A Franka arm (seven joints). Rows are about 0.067 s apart.
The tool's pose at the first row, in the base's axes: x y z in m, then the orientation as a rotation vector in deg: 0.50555, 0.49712, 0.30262, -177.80, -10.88, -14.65
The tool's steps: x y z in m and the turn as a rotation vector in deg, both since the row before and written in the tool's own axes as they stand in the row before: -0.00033, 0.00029, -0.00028, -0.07, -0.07, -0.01; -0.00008, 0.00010, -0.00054, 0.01, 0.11, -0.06; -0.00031, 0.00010, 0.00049, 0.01, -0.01, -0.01; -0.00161, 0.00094, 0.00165, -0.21, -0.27, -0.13; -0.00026, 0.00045, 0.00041, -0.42, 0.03, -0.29; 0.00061, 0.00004, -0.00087, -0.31, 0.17, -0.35; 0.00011, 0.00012, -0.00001, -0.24, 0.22, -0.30; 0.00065, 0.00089, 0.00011, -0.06, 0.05, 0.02; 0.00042, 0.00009, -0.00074, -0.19, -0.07, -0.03; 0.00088, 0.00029, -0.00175, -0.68, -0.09, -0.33; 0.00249, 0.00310, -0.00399, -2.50, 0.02, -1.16; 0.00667, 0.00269, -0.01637, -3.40, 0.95, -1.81
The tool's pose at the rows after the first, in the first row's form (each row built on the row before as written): 0.50522, 0.49678, 0.30284, -177.88, -10.89, -14.55; 0.50507, 0.49665, 0.30336, -177.85, -10.98, -14.72; 0.50486, 0.49653, 0.30282, -177.84, -11.00, -14.70; 0.50367, 0.49545, 0.30092, -178.10, -11.19, -14.32; 0.50354, 0.49498, 0.30047, -178.50, -11.62, -14.45; 0.50400, 0.49500, 0.30143, -178.77, -12.15, -14.78; 0.50412, 0.49490, 0.30146, 178.88, 12.60, 15.16; 0.50490, 0.49411, 0.30147, 178.82, 12.56, 15.24; 0.50520, 0.49407, 0.30227, 178.63, 12.57, 15.14; 0.50581, 0.49389, 0.30415, 177.90, 12.94, 15.01; 0.50801, 0.49121, 0.30859, 175.20, 14.21, 15.09; 0.51205, 0.49045, 0.32599, 171.40, 16.26, 16.56
